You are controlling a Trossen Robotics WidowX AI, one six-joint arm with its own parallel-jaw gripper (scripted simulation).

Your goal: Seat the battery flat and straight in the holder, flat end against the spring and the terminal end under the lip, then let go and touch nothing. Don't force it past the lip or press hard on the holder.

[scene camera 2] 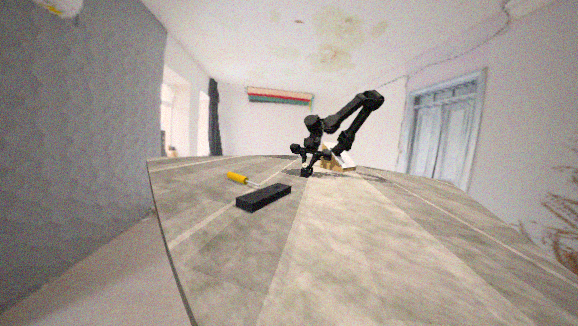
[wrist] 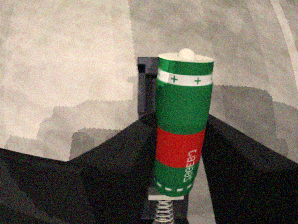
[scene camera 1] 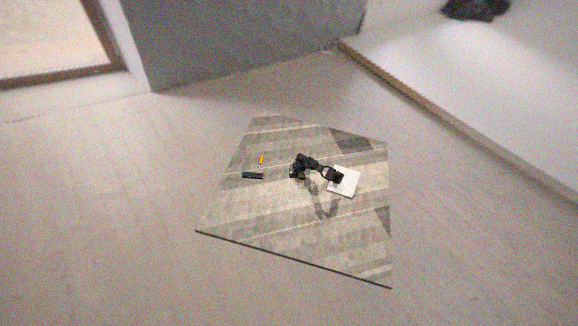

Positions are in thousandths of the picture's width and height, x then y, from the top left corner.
Labels:
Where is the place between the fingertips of the gripper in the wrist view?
602,542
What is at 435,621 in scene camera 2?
A black rectangular block.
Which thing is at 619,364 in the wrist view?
A battery.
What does the gripper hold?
A battery.

